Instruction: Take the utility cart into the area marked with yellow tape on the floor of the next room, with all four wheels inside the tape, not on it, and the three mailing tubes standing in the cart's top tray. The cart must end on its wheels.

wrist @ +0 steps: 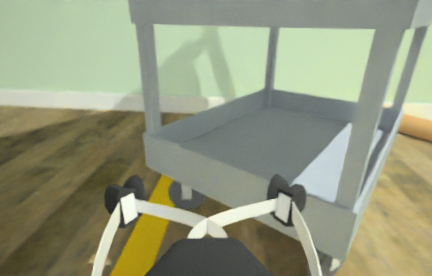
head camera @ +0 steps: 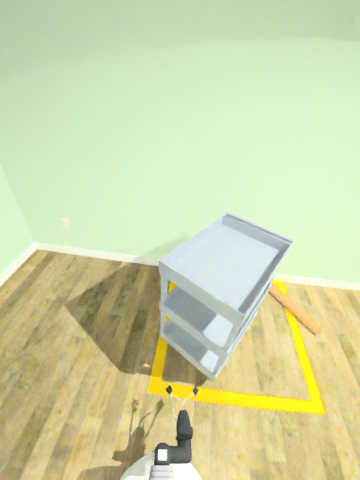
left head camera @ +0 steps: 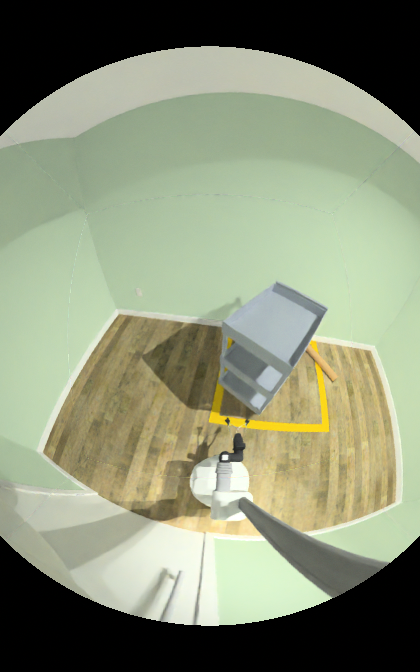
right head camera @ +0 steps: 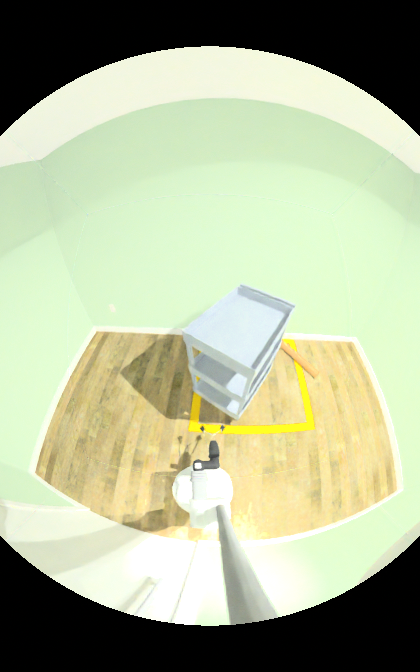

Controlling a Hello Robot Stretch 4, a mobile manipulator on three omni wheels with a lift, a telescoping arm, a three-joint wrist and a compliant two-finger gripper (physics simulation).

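Frame: origin at the robot's base, x ahead, y left, z up, level; metres.
Seen in the pictures: gripper, fingertip midpoint: (wrist: 206,191) (head camera: 182,386).
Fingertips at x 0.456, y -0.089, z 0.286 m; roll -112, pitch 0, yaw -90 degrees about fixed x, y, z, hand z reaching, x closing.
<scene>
A point is followed by its place in that frame.
The grey three-tier utility cart (head camera: 200,293) @[z 0.800, x 0.667, y -0.136 m] (left head camera: 257,352) (right head camera: 220,356) (wrist: 215,177) @[z 0.155, x 0.690, y -0.108 m] stands upright, turned askew, over the left part of the yellow tape outline (head camera: 250,399) @[z -0.027, x 0.466, y -0.552 m] (left head camera: 280,426) (right head camera: 265,429) (wrist: 140,245) @[z -0.027, x 0.705, y 0.056 m]. Its top tray is bare. In the wrist view one wheel (wrist: 187,195) @[z 0.025, x 0.814, y -0.043 m] is right beside the left tape line; whether it touches is unclear. One orange-brown mailing tube (head camera: 295,308) @[z 0.050, x 1.116, y -1.103 m] (left head camera: 322,364) (right head camera: 300,358) (wrist: 417,125) @[z 0.032, x 1.286, y -0.986 m] lies on the floor across the right tape line. Two tubes do not show. My gripper (head camera: 182,390) @[z 0.286, x 0.456, y -0.089 m] (left head camera: 237,421) (right head camera: 212,428) (wrist: 206,191) @[z 0.286, x 0.456, y -0.089 m] is open, empty, before the cart's near end.
A green wall (head camera: 125,175) @[z 0.913, x 1.704, y 0.393 m] with a white baseboard (head camera: 100,255) @[z 0.010, x 1.736, y 0.754 m] runs close behind the cart. Side walls stand left and right. A pale door with a bar handle (left head camera: 172,595) is behind my base (left head camera: 200,482). The cart's shadow falls on the floor to its left.
</scene>
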